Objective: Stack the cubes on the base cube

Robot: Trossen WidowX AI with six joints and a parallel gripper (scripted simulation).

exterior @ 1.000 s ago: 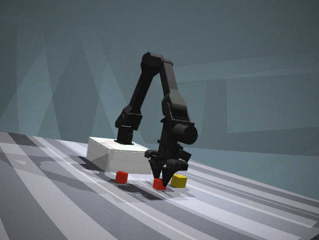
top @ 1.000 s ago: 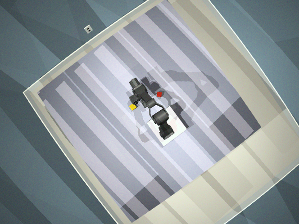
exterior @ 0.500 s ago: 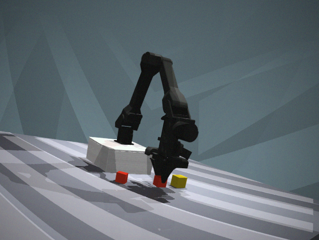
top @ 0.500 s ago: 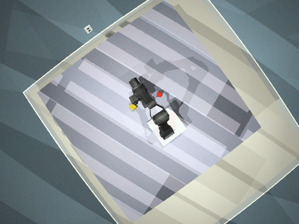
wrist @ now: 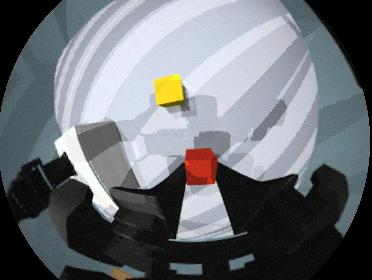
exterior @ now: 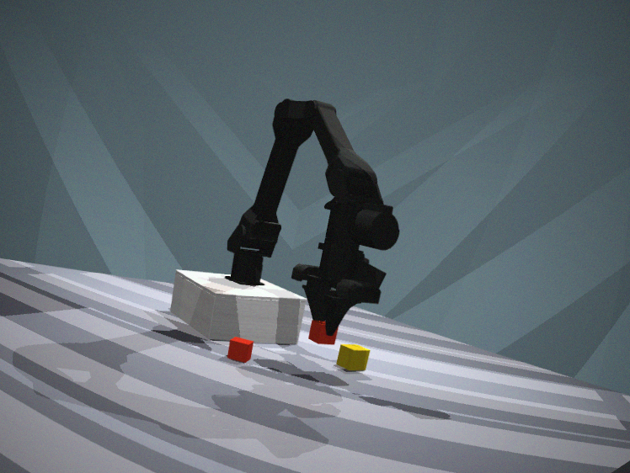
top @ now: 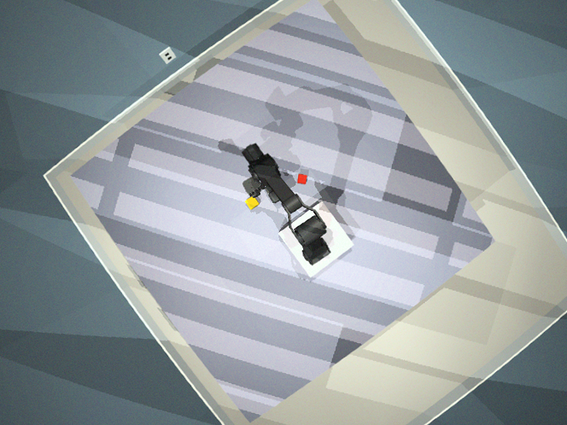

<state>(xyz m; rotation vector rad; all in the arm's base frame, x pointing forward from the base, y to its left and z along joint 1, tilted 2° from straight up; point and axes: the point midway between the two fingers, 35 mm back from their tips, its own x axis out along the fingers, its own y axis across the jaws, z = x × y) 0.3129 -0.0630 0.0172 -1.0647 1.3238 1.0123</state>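
My gripper tip is 10 mm past the yellow cube, 110 mm to the right of it and 50 mm above it.
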